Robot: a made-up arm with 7 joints. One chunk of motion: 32 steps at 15 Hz.
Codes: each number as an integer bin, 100 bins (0 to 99) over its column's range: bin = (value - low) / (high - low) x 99, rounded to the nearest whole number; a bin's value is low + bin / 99 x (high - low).
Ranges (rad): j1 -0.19..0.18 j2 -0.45..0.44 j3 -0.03..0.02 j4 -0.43..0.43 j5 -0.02..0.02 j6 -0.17..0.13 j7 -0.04..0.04
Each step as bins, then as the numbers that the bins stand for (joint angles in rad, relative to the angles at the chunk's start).
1 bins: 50 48 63 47 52 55 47
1 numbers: -0.0031 -0.0185 0.0018 -0.0217 0.0010 -0.0033 -0.0020
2 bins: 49 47 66 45 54 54 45
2 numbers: -0.0069 -0.0275 0.0033 -0.0391 0.0018 -0.0064 -0.0036
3 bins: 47 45 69 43 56 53 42
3 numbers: -0.0143 -0.0455 0.0048 -0.0565 0.0026 -0.0094 -0.0061
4 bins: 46 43 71 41 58 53 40
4 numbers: -0.0181 -0.0634 0.0059 -0.0738 0.0034 -0.0094 -0.0077
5 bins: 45 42 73 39 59 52 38
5 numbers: -0.0218 -0.0724 0.0069 -0.0912 0.0038 -0.0124 -0.0093
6 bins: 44 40 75 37 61 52 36
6 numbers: -0.0256 -0.0904 0.0079 -0.1086 0.0046 -0.0124 -0.0109
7 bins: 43 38 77 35 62 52 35
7 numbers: -0.0293 -0.1084 0.0089 -0.1260 0.0051 -0.0124 -0.0117
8 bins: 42 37 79 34 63 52 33
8 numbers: -0.0330 -0.1174 0.0099 -0.1346 0.0055 -0.0124 -0.0133
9 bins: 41 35 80 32 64 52 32
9 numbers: -0.0368 -0.1354 0.0104 -0.1520 0.0059 -0.0124 -0.0141
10 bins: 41 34 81 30 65 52 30
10 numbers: -0.0368 -0.1443 0.0109 -0.1694 0.0063 -0.0124 -0.0158
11 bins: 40 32 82 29 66 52 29
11 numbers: -0.0405 -0.1623 0.0114 -0.1781 0.0067 -0.0124 -0.0166
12 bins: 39 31 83 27 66 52 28
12 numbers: -0.0442 -0.1713 0.0119 -0.1955 0.0067 -0.0124 -0.0174
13 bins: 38 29 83 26 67 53 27
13 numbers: -0.0480 -0.1893 0.0119 -0.2041 0.0071 -0.0094 -0.0182
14 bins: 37 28 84 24 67 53 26
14 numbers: -0.0517 -0.1983 0.0124 -0.2215 0.0071 -0.0094 -0.0190
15 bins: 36 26 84 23 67 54 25
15 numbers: -0.0555 -0.2163 0.0124 -0.2302 0.0071 -0.0064 -0.0198
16 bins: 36 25 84 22 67 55 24
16 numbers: -0.0555 -0.2253 0.0124 -0.2389 0.0071 -0.0033 -0.0206
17 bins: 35 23 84 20 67 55 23
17 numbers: -0.0592 -0.2432 0.0124 -0.2563 0.0071 -0.0033 -0.0214
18 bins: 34 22 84 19 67 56 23
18 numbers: -0.0629 -0.2522 0.0124 -0.2649 0.0071 -0.0003 -0.0214
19 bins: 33 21 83 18 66 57 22
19 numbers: -0.0667 -0.2612 0.0119 -0.2736 0.0067 0.0027 -0.0222
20 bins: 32 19 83 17 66 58 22
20 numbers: -0.0704 -0.2792 0.0119 -0.2823 0.0067 0.0058 -0.0222
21 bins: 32 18 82 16 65 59 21
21 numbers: -0.0704 -0.2882 0.0114 -0.2910 0.0063 0.0088 -0.0230
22 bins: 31 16 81 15 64 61 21
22 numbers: -0.0741 -0.3062 0.0109 -0.2997 0.0059 0.0148 -0.0230
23 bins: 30 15 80 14 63 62 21
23 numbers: -0.0779 -0.3152 0.0104 -0.3084 0.0055 0.0179 -0.0230
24 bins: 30 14 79 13 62 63 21
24 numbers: -0.0779 -0.3241 0.0099 -0.3171 0.0051 0.0209 -0.0230
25 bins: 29 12 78 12 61 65 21
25 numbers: -0.0816 -0.3421 0.0094 -0.3258 0.0046 0.0270 -0.0230
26 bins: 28 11 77 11 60 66 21
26 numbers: -0.0854 -0.3511 0.0089 -0.3344 0.0042 0.0300 -0.0230
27 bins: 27 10 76 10 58 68 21
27 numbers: -0.0891 -0.3601 0.0084 -0.3431 0.0034 0.0361 -0.0230
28 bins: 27 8 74 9 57 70 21
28 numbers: -0.0891 -0.3781 0.0074 -0.3518 0.0030 0.0421 -0.0230
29 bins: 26 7 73 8 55 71 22
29 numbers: -0.0928 -0.3871 0.0069 -0.3605 0.0022 0.0452 -0.0222
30 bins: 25 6 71 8 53 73 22
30 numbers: -0.0966 -0.3961 0.0059 -0.3605 0.0014 0.0512 -0.0222
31 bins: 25 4 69 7 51 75 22
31 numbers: -0.0966 -0.4140 0.0048 -0.3692 0.0006 0.0573 -0.0222
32 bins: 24 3 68 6 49 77 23
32 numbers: -0.1003 -0.4230 0.0043 -0.3779 -0.0002 0.0633 -0.0214
